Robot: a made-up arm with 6 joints.
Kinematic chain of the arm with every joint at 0, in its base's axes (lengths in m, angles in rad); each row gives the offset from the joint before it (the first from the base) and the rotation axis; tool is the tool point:
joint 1: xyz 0 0 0.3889 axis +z
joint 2: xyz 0 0 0 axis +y
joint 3: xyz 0 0 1.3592 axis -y
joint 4: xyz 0 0 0 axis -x
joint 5: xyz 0.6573 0 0 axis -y
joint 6: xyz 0 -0.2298 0 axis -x
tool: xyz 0 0 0
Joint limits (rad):
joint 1: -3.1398..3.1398
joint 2: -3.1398..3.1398
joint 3: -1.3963..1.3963
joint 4: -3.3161..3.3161
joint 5: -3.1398..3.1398
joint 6: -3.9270..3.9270
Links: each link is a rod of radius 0.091 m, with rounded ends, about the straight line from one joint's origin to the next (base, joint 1, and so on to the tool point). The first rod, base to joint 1, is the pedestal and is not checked.
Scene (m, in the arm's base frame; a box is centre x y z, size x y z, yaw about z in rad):
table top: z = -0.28
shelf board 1: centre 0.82 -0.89 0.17 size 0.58 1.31 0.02 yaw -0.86
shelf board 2: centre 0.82 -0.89 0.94 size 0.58 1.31 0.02 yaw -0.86
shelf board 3: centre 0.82 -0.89 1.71 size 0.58 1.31 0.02 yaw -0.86
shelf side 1: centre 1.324 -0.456 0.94 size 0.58 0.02 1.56 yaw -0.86
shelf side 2: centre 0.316 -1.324 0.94 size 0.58 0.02 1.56 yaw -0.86
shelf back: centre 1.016 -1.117 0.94 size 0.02 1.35 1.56 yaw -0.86
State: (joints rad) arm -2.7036 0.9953 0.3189 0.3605 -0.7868 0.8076
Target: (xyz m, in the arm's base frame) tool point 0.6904 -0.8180 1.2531
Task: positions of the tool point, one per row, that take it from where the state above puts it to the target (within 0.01 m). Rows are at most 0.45 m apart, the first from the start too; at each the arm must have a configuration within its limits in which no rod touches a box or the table.
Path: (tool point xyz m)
1: -1.3654 -0.8069 0.9309
2: -1.0473 -0.9768 1.0610
3: -0.7209 -1.0321 1.1677
4: -0.4261 -0.9824 1.2482
5: -0.1784 -0.9803 1.2545
6: 0.0424 -0.9197 1.2581
7: 0.2238 -0.8137 1.2592
8: 0.3576 -0.6779 1.2575
9: 0.4413 -0.5287 1.2531
10: 0.5771 -0.6674 1.2610
11: 0.6904 -0.8180 1.2532

